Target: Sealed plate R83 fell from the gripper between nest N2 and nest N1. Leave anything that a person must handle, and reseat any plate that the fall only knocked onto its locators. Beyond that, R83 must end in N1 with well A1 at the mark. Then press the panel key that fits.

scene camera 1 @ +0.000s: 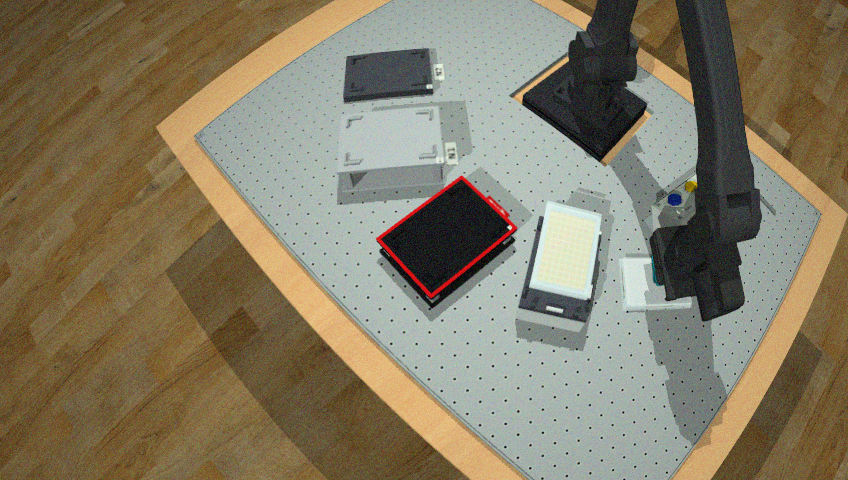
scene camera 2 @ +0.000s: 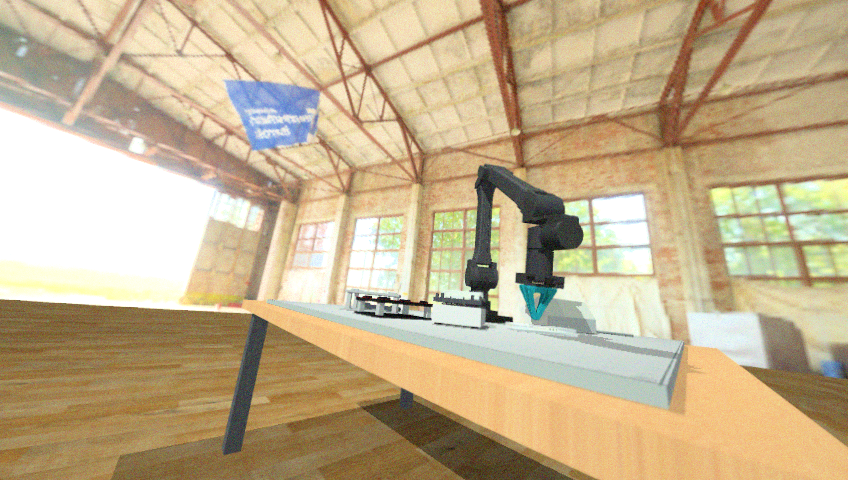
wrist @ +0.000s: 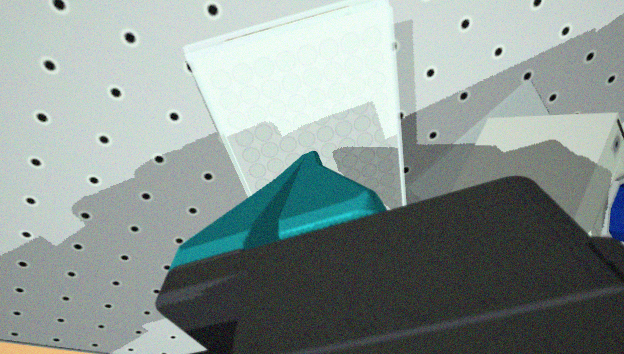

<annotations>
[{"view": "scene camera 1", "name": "my gripper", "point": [656, 280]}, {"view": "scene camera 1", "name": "well plate R83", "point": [638, 292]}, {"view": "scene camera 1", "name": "black plate with red rim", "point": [451, 234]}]
</annotations>
